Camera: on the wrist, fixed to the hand. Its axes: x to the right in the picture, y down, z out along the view.
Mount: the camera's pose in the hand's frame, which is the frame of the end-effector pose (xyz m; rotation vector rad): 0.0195 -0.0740 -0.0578 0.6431 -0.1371 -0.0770
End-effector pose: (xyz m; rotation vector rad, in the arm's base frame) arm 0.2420 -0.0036 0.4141 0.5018 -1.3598 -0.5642
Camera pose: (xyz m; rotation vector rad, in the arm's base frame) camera 0.2952 -0.0723 0.3735 1.0529 -1.6556 -0.2110
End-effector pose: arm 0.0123 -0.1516 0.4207 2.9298 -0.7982 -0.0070
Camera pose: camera 0.0684 -0.0923 0.4711 -2.5236 0.5816 -0.0373
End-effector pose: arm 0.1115 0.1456 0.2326 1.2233 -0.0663 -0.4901
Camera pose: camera 0.1227 0.1705 0.1407 1.8234 -0.3132 -0.6459
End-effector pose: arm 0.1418 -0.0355 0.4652 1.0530 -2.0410 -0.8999
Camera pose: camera 0.2085 -0.1003 0.4418 1.4369 -2.4953 -0.3468
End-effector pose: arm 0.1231 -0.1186 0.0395 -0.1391 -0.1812 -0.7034
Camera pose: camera 0.0962 -0.1975 -0.0079 0.4376 -0.5360 -0.6821
